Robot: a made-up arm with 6 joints.
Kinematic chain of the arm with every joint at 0, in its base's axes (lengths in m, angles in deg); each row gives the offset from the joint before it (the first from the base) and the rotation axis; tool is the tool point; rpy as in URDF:
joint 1: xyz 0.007 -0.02 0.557 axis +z
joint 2: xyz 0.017 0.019 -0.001 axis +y
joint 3: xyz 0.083 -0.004 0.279 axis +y
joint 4: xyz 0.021 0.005 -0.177 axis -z
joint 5: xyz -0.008 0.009 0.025 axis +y
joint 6: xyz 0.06 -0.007 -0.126 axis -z
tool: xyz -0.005 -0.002 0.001 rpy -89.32 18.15 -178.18
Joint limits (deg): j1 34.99..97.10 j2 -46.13..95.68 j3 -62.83..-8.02 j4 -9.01..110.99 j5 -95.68..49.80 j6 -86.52..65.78
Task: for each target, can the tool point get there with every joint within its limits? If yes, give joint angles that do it. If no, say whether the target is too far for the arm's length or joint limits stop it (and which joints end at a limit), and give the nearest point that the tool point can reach.
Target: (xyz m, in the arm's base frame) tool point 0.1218 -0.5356 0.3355
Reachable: no: joint limits stop it (at a limit: joint 1, joint 2, joint 6) | nearest point 0.1073 -0.0569 0.3948 | short by 0.483 m
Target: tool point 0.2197 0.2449 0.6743
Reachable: yes | joints 51.95 6.52 -31.31 13.45 -34.92 11.39
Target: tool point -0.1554 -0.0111 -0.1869
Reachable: no: too far | nearest point -0.0795 0.1322 0.1869 | short by 0.407 m
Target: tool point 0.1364 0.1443 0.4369
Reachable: yes | joints 69.02 47.71 -24.85 86.93 -15.22 -59.63
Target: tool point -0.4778 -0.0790 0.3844
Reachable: no: joint limits stop it (at a limit: joint 1, joint 2, joint 5) | nearest point -0.0827 -0.0137 0.3878 | short by 0.400 m
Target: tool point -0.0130 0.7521 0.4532
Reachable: no: too far | nearest point -0.0051 0.4476 0.4947 | short by 0.307 m
